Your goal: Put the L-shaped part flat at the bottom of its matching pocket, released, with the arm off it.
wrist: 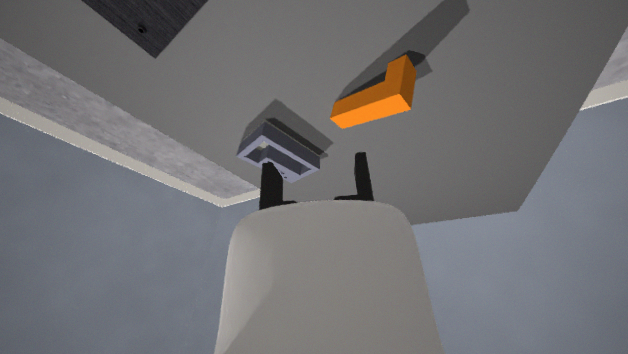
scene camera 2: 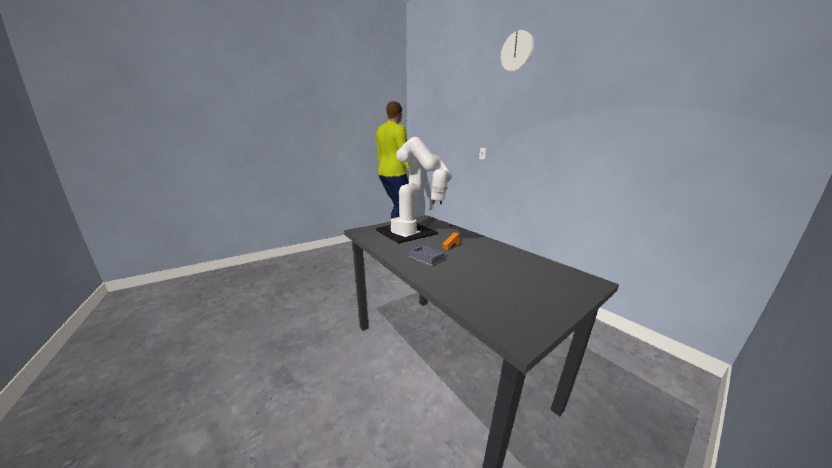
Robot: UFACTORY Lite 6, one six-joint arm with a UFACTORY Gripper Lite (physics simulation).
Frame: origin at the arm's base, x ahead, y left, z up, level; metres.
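Seen in the pictures: hand, its tool point: [wrist: 316, 185] [scene camera 2: 437, 202]; arm's base, origin of its link: [scene camera 2: 406, 232].
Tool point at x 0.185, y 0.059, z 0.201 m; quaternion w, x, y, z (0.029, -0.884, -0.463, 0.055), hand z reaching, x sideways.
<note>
Pixels of each thing's top centre, then the offset from my tool point to it. Level surfaces: height alone.
- orange L-shaped part, centre of its top: [wrist: 373, 120] [scene camera 2: 451, 234] 0.122 m ahead, 0.018 m right, 0.153 m down
- grey block, centre of its top: [wrist: 279, 163] [scene camera 2: 426, 251] 0.130 m ahead, 0.226 m right, 0.180 m down
- dark table, height of its surface: 0.217 m down
The orange L-shaped part [scene camera 2: 451, 240] [wrist: 372, 102] lies on the table, apart from the grey block with the pocket. The grey block [scene camera 2: 426, 260] [wrist: 295, 145] stands on the table beside it; its pocket opening shows in the wrist view, partly hidden by one finger, and holds no orange part. My gripper [scene camera 2: 437, 201] [wrist: 317, 167] is open, with its two black fingers apart and nothing between them. It hangs well above the table, clear of the part and the block.
The dark table [scene camera 2: 512, 279] carries the white arm [scene camera 2: 406, 203] on a black base plate [scene camera 2: 401, 238] [wrist: 150, 35] at its far end. A person in a yellow top [scene camera 2: 390, 148] stands behind the arm, near the wall corner.
</note>
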